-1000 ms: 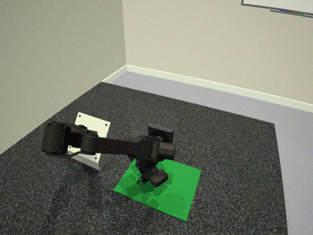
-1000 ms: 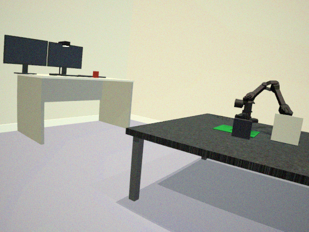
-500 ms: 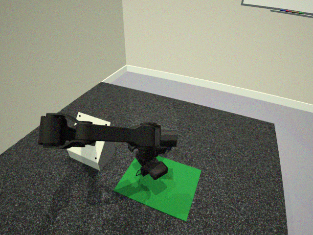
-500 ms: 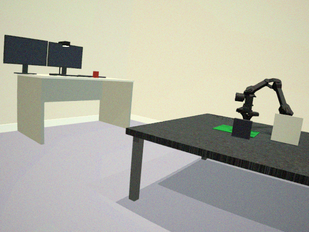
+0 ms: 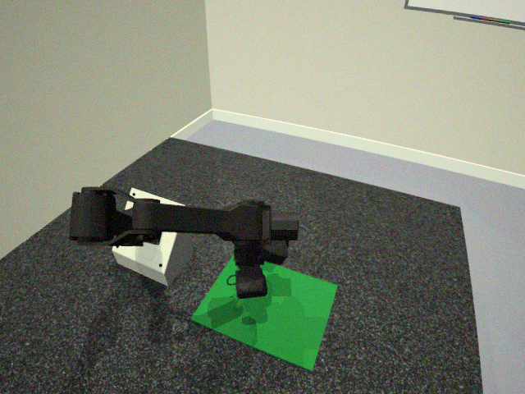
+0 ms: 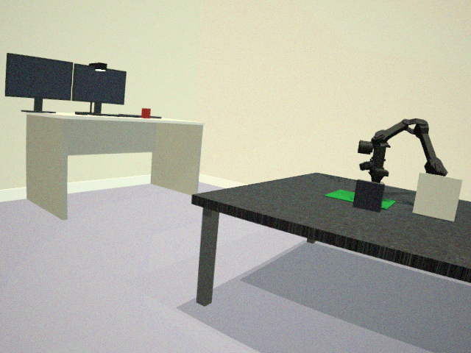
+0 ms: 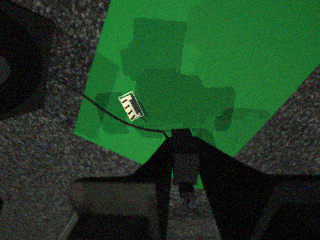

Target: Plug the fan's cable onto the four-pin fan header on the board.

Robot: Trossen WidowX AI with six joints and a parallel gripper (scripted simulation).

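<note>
The green board lies 80 mm below my gripper tip and 50 mm ahead of it. From my gripper tip the other things lie so: black fan 190 mm to the left, 10 mm below, 10 mm behind; then dark plug 10 mm behind, 10 mm above.
</note>
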